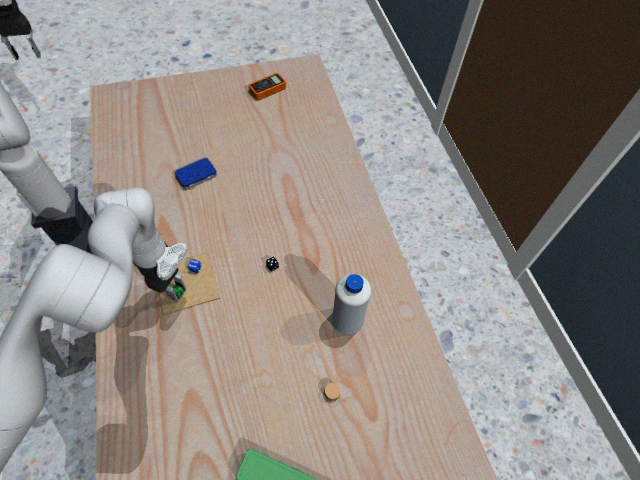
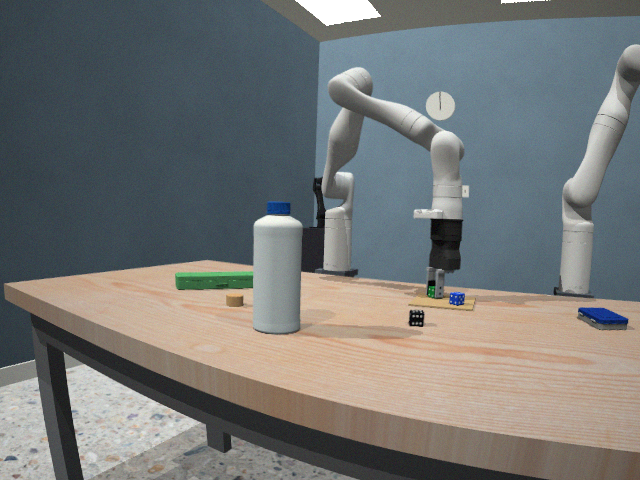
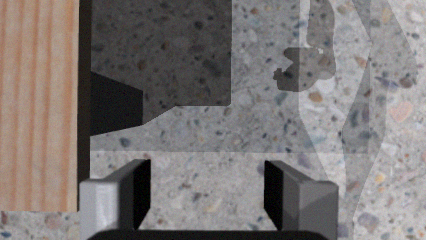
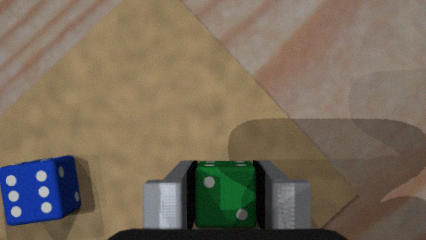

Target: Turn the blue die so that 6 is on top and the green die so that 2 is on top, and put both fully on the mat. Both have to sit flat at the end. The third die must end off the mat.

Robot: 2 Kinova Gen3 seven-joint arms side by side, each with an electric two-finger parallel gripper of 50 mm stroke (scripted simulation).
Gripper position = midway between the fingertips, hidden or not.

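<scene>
Image 1 has a tan mat [image 1: 201, 287] and a blue box [image 1: 193, 174]. In image 2 there's the right gripper [image 2: 434, 295], along with a green case [image 2: 184, 280]. Image 3 shows the left gripper [image 3: 207, 184], but a green die is out of frame in image 3, and the tan mat is out of frame in image 3 as well. Image 4 does show the die [image 4: 225, 191], and the mat [image 4: 138, 94] and the right gripper [image 4: 225, 184] are in it too.
</scene>
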